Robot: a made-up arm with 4 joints. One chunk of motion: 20 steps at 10 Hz.
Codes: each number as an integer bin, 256 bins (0 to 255) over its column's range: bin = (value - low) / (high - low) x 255, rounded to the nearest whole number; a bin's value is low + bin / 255 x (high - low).
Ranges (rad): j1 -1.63..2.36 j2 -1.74..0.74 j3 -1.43..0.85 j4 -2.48..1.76
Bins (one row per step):
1: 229 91 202 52
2: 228 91 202 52
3: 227 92 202 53
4: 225 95 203 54
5: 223 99 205 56
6: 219 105 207 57
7: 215 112 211 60
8: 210 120 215 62
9: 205 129 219 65
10: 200 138 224 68
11: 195 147 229 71
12: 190 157 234 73
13: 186 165 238 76
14: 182 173 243 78
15: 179 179 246 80
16: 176 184 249 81
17: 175 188 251 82
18: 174 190 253 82
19: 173 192 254 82
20: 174 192 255 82
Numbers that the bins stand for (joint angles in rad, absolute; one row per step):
1: 1.9532 -0.8550 0.3761 -1.6154
2: 1.9375 -0.8550 0.3761 -1.6154
3: 1.9219 -0.8453 0.3761 -1.5987
4: 1.8906 -0.8161 0.3851 -1.5821
5: 1.8593 -0.7772 0.4029 -1.5489
6: 1.7967 -0.7188 0.4208 -1.5322
7: 1.7341 -0.6507 0.4566 -1.4824
8: 1.6559 -0.5729 0.4924 -1.4491
9: 1.5776 -0.4854 0.5281 -1.3992
10: 1.4994 -0.3979 0.5728 -1.3493
11: 1.4212 -0.3104 0.6175 -1.2995
12: 1.3429 -0.2131 0.6622 -1.2662
13: 1.2804 -0.1353 0.6980 -1.2163
14: 1.2178 -0.0575 0.7427 -1.1831
15: 1.1708 0.0009 0.7695 -1.1498
16: 1.1239 0.0495 0.7964 -1.1332
17: 1.1082 0.0884 0.8142 -1.1165
18: 1.0926 0.1078 0.8321 -1.1165
19: 1.0769 0.1273 0.8411 -1.1165
20: 1.0926 0.1273 0.8500 -1.1165

